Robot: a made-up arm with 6 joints.
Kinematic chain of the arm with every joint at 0, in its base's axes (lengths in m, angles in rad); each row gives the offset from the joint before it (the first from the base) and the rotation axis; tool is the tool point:
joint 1: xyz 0 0 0.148 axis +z
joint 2: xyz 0 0.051 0 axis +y
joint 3: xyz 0 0 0.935 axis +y
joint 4: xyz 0 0 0.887 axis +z
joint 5: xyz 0 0 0 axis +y
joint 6: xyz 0 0 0.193 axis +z
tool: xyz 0 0 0
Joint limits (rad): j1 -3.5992..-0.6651 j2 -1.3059..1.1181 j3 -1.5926..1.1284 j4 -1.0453..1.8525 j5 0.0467..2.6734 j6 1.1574..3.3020
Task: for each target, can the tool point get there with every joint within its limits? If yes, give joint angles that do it. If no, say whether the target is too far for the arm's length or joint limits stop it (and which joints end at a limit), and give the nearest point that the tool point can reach.
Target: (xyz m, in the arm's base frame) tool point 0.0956 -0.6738 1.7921
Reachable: yes | joints -1.7402 0.1643 0.3100 0.9557 1.6685 1.7798
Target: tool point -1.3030 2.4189 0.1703
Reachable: no: too far | nearest point -0.9368 1.7391 0.2634 | short by 0.778 m
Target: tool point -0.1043 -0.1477 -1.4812
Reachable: no: joint limits stop it (at a limit: joint 1, joint 2, joint 3, joint 4) | nearest point 0.9385 -0.6381 -0.6287 | short by 1.433 m
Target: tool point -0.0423 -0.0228 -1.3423
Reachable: no: joint limits stop it (at a limit: joint 1, joint 2, joint 3, joint 4) | nearest point -0.8161 0.8016 -0.6442 | short by 1.329 m
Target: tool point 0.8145 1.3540 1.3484
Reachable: yes | joints -2.0346 -0.9795 0.0333 0.7088 0.6082 1.7583
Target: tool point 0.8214 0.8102 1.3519
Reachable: yes | joints -2.2404 -0.2749 -1.1443 0.4978 1.3622 1.6853
